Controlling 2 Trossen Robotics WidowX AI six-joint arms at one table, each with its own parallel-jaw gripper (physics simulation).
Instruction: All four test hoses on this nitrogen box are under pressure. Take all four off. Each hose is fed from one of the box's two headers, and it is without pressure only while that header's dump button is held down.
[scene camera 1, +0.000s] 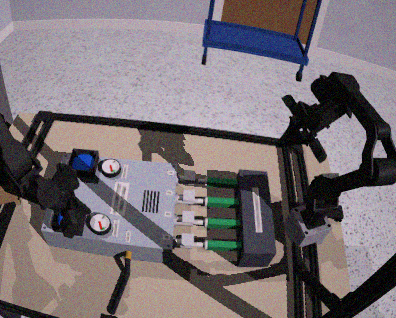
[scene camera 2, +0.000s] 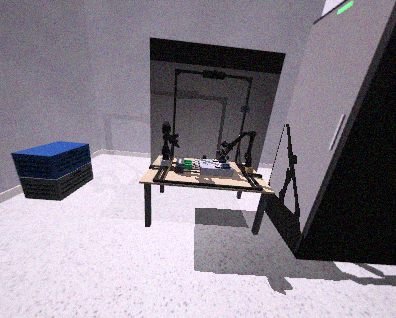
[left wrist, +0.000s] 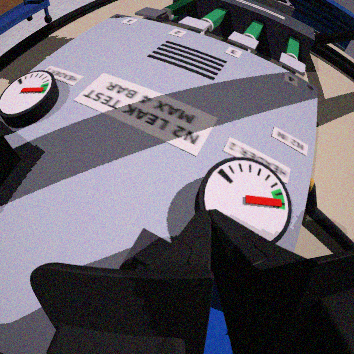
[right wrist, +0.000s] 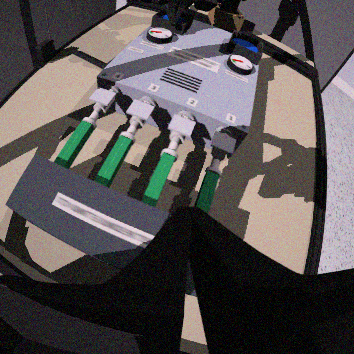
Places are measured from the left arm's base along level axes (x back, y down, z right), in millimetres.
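Pixels of known places: left gripper, fingertip midpoint: (scene camera 1: 90, 212) (scene camera 2: 217, 159) (left wrist: 206, 218) (right wrist: 172, 25); right gripper, fingertip midpoint: (scene camera 1: 277, 145) (scene camera 2: 179, 147) (right wrist: 186, 216); left arm's base, origin of the base link: (scene camera 2: 247, 166) (right wrist: 227, 8); right arm's base, origin of the base link: (scene camera 1: 312, 218) (scene camera 2: 165, 159).
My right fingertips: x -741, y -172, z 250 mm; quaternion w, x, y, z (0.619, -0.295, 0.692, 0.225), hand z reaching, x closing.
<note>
For each thing: its middle in the pictures, then the offset to it from my right fingertips. "*": a spot on its surface instead.
- dark manifold block, surface spot: (right wrist: 81, 207) (scene camera 1: 256, 220) * dx +57, dy +175, dz +85 mm
- blue header 2 dump button, body centre: (left wrist: 178, 340) dx +525, dy +171, dz -47 mm
- header 2 gauge, body centre: (left wrist: 263, 200) (scene camera 1: 100, 225) dx +447, dy +160, dz -5 mm
- header 1 gauge, surface spot: (left wrist: 26, 89) (scene camera 1: 110, 166) * dx +374, dy +160, dz -185 mm
- header 1 button, body centre: (right wrist: 243, 48) (scene camera 1: 83, 165) dx +452, dy +171, dz -222 mm
- black supply hose, surface spot: (scene camera 1: 120, 284) * dx +443, dy +242, dz +131 mm
- yellow collar, surface spot: (scene camera 1: 128, 253) * dx +397, dy +207, dz +65 mm
The grey nitrogen box (scene camera 1: 133, 202) (left wrist: 140, 168) (right wrist: 197, 77) (scene camera 2: 215, 170) lies at the left of the table. Four green hoses (scene camera 1: 222, 181) (scene camera 1: 222, 202) (scene camera 1: 222, 223) (scene camera 1: 222, 245) (right wrist: 159, 177) are plugged into its ports and run to a dark manifold block (scene camera 1: 256, 221) (right wrist: 81, 207). My left gripper (scene camera 1: 60, 217) (left wrist: 206, 218) (scene camera 2: 222, 154) is shut and empty, its tips down on the blue header 2 dump button (left wrist: 215, 330). The header 2 gauge (left wrist: 247, 198) (scene camera 1: 99, 223) and the header 1 gauge (left wrist: 26, 89) (scene camera 1: 109, 167) both point at the green mark. The header 1 button (scene camera 1: 83, 162) (right wrist: 246, 43) is uncovered. My right gripper (scene camera 1: 286, 135) (right wrist: 186, 216) (scene camera 2: 176, 140) is shut and empty, high above the table's right rail.
A black supply hose (scene camera 1: 119, 284) with a yellow collar (scene camera 1: 128, 253) leaves the box's near side. A black frame rail (scene camera 1: 165, 126) borders the table. A blue cart (scene camera 1: 253, 39) stands behind it. A blue-topped stack (scene camera 2: 62, 158) sits on the floor.
</note>
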